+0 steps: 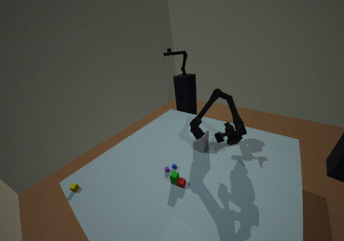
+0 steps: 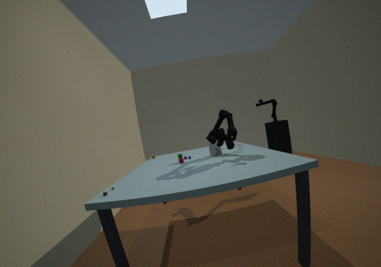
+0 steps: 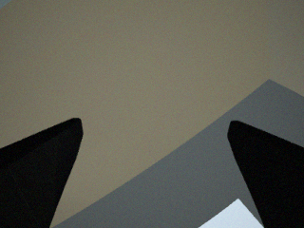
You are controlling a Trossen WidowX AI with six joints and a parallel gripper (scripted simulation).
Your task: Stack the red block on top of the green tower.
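Now: the red block 29 cm ahead of my gripper tip, 20 cm below it and 14 cm to the right of it. From my gripper tip the other things lie so: yellow cube 78 cm ahead, 62 cm to the right, 20 cm below; purple cube 28 cm to the right, 27 cm ahead, 21 cm below; blue cube 26 cm to the right, 22 cm ahead, 21 cm below.
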